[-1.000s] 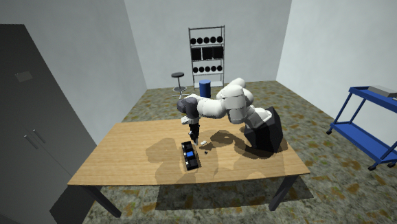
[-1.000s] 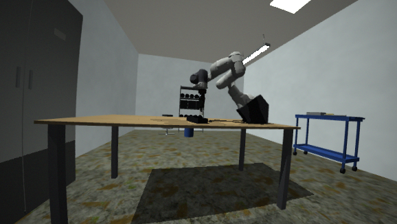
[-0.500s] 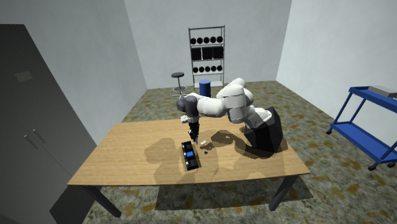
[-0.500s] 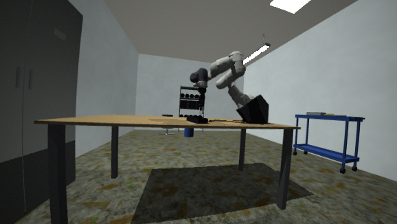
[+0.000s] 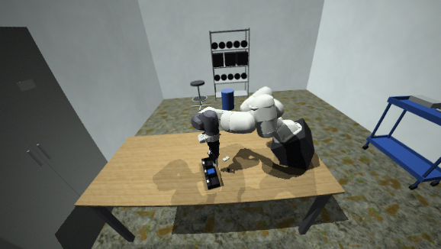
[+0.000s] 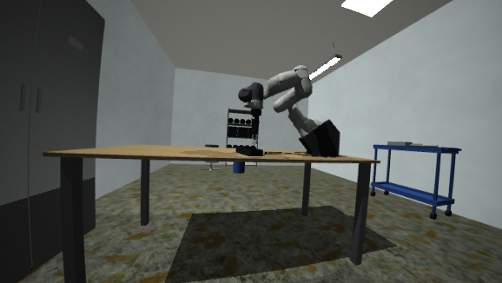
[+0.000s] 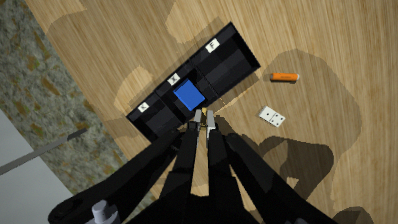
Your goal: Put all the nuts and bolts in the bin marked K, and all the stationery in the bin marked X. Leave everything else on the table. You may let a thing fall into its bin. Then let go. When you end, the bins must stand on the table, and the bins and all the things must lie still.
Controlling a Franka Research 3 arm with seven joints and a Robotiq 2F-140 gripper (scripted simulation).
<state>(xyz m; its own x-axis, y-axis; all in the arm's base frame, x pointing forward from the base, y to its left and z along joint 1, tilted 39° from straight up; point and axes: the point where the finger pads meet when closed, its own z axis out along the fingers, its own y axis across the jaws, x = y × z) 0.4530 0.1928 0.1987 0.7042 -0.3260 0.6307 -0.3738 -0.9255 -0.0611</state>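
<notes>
Right now the flat blue block is 80 mm below my hand, 40 mm ahead of it and 20 mm to the left of it. The rest, counted from my hand: brass bolt 30 mm below, 10 mm behind; grey piece 90 mm below, 40 mm ahead, 10 mm to the left; black bin row 80 mm below, 40 mm ahead, 20 mm to the left.
</notes>
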